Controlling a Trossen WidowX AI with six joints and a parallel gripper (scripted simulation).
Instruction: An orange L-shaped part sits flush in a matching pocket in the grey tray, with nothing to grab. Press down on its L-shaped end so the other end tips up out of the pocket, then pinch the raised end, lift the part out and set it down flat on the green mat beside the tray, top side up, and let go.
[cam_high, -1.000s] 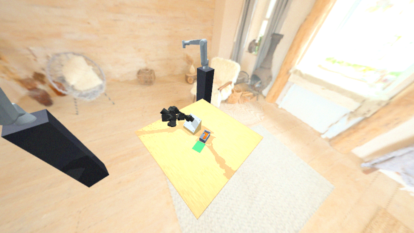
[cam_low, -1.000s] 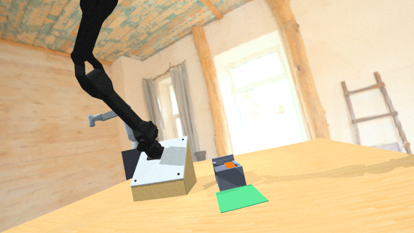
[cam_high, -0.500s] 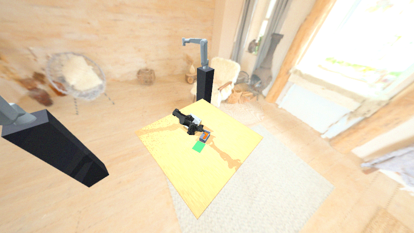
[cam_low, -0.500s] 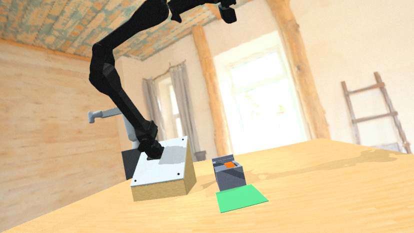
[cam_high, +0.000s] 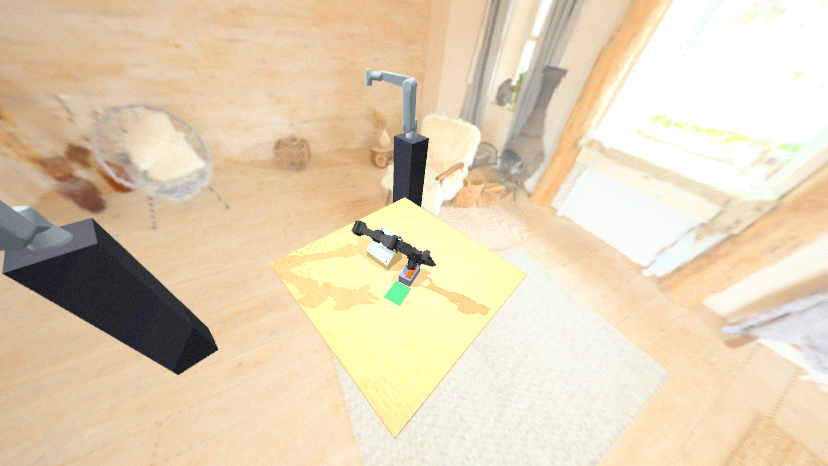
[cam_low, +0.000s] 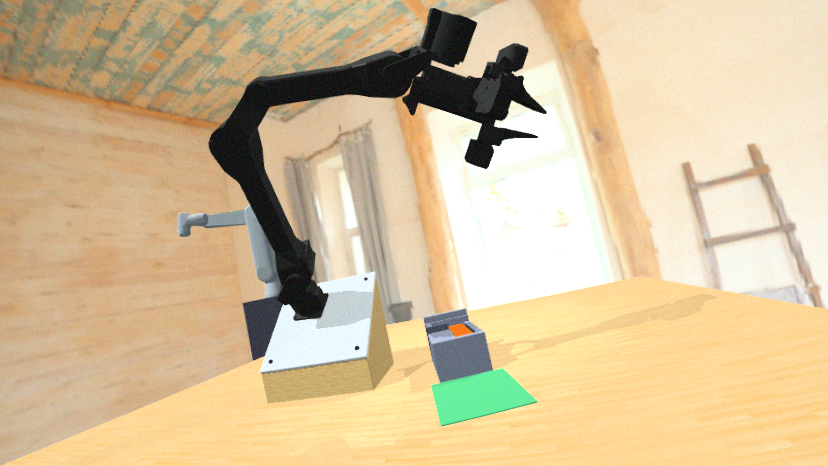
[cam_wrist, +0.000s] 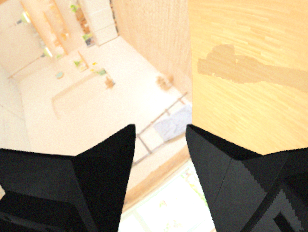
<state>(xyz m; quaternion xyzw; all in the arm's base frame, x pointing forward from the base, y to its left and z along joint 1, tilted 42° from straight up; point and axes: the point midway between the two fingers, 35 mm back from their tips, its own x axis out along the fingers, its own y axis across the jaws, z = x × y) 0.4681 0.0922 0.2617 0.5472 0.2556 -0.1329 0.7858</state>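
Now: gripper tip 320 mm above the orange L-shaped part, 230 mm past it and 90 mm to the right of it. The rest, counted from my gripper tip: green mat (390 mm below, 190 mm behind, 70 mm to the right).
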